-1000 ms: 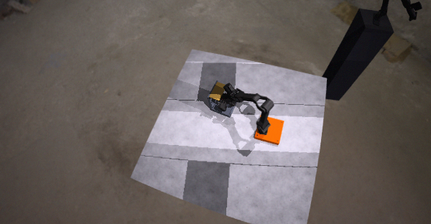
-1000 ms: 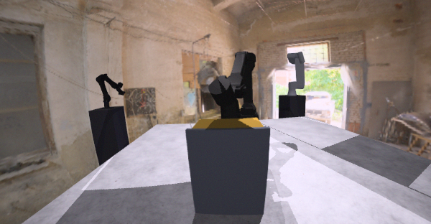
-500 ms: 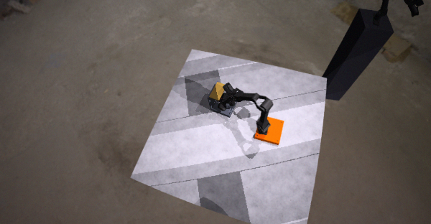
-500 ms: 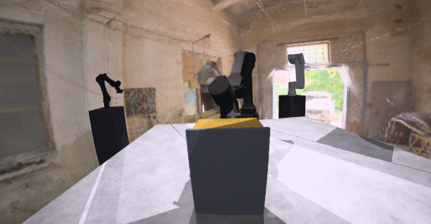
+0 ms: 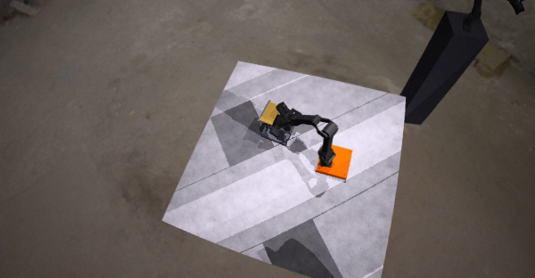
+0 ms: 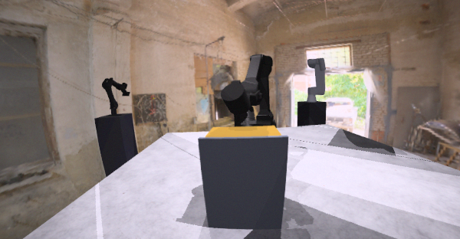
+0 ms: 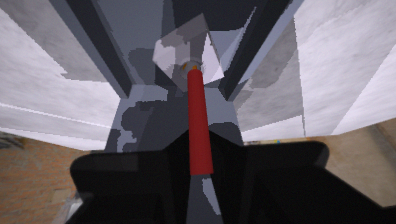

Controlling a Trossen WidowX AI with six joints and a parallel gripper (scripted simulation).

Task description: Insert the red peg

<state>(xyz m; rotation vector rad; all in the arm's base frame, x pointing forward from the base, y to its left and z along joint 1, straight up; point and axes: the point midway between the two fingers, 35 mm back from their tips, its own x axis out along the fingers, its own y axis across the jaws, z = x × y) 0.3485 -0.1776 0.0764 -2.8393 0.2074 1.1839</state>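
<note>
Now: gripper tip 3 cm to the left of the back wall, 3 cm short of it and 2 cm below it. From my gripper tip the other things lie so: roof: 11 cm above, 1 cm to the right, 1 cm behind; red peg: 3 cm behind, 1 cm below.
</note>
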